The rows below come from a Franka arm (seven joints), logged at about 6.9 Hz.
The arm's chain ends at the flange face. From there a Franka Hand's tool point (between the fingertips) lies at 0.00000 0.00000 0.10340 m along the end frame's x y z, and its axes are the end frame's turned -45 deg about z.
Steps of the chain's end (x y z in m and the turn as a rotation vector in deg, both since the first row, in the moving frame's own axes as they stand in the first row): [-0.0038 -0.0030 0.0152 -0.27 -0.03 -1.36]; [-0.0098 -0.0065 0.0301 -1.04 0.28 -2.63]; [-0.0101 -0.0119 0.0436 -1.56 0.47 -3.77]
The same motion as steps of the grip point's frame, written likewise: [-0.0009 -0.0045 0.0152 -0.17 -0.21 -1.36]; [-0.0033 -0.0098 0.0301 -0.93 -0.54 -2.63]; [0.0000 -0.0129 0.0436 -1.44 -0.77 -3.77]
